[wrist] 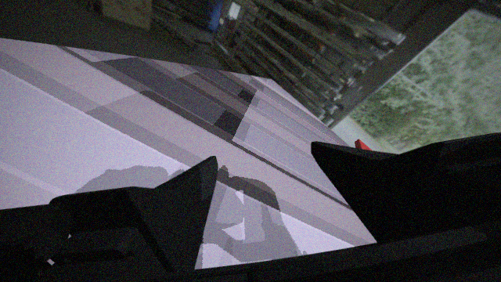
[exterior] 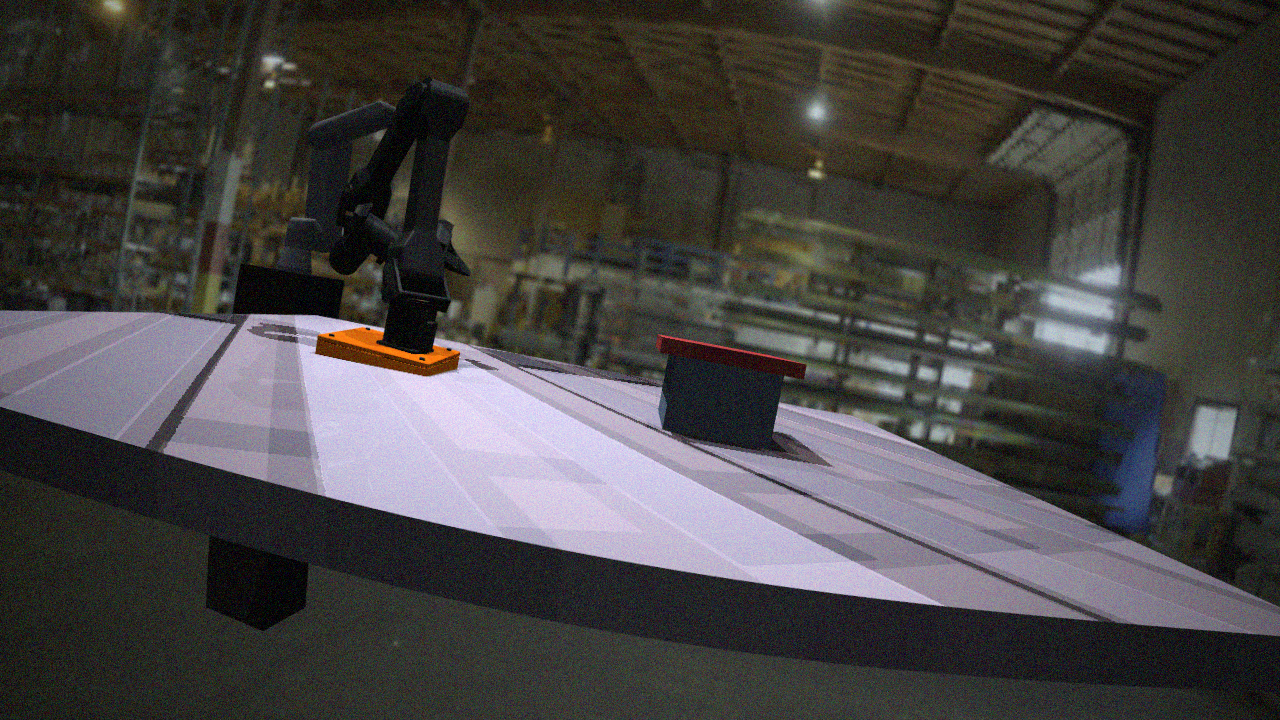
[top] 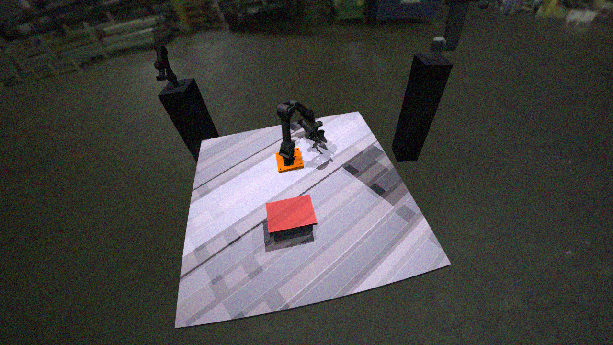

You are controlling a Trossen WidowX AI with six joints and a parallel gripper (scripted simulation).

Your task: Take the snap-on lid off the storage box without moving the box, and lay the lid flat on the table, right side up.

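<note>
The red lid lies 48 cm ahead of my gripper tip, 21 cm to the right of it and 2 cm below it. Round my gripper tip: dark storage box (48 cm ahead, 21 cm to the right, 7 cm below).
</note>
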